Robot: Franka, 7 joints.
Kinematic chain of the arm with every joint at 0, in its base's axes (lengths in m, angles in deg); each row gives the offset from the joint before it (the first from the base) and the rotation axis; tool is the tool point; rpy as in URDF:
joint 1: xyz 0 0 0.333 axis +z
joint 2: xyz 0 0 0 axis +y
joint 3: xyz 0 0 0.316 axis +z
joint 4: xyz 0.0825 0 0 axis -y
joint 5: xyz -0.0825 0 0.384 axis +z
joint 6: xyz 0 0 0 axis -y
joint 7: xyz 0.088 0 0 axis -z
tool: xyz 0 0 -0.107 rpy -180 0 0
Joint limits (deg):
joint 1: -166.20..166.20
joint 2: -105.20..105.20
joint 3: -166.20..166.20
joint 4: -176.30..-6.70
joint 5: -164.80..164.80
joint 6: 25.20..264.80
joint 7: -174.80..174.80
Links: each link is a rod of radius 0.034 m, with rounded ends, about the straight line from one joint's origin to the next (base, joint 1, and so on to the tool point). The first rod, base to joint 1, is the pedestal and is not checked.
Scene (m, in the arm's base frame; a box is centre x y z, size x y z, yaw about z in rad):
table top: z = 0
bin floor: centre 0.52 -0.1 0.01 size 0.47 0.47 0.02 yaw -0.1
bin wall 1: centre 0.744 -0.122 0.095 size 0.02 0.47 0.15 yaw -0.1
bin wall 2: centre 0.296 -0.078 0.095 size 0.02 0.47 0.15 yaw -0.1
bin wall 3: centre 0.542 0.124 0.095 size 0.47 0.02 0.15 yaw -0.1
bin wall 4: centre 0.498 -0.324 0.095 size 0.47 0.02 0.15 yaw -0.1
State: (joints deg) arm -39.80 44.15 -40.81 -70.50 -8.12 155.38 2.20
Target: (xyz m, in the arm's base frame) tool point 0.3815 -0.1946 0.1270
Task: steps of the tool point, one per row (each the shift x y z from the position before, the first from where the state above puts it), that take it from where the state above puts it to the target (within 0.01 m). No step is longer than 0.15 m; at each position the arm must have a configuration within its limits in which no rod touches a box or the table.
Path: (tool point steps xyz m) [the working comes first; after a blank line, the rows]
Joints at the target: -12.61 22.63 -12.65 -137.67 -6.09 129.57 2.20
Straight joint move there: touches bin wall 4.

1: 0.0262 0.0629 -0.0295
2: 0.0344 0.0911 -0.0344
3: 0.0262 0.1153 -0.0323
4: 0.0019 0.1286 -0.0286
5: -0.0318 0.1251 -0.0273
6: 0.0104 -0.0027 -0.0647
7: 0.0003 0.0000 -0.0678
8: -0.0107 0.0027 -0.0692

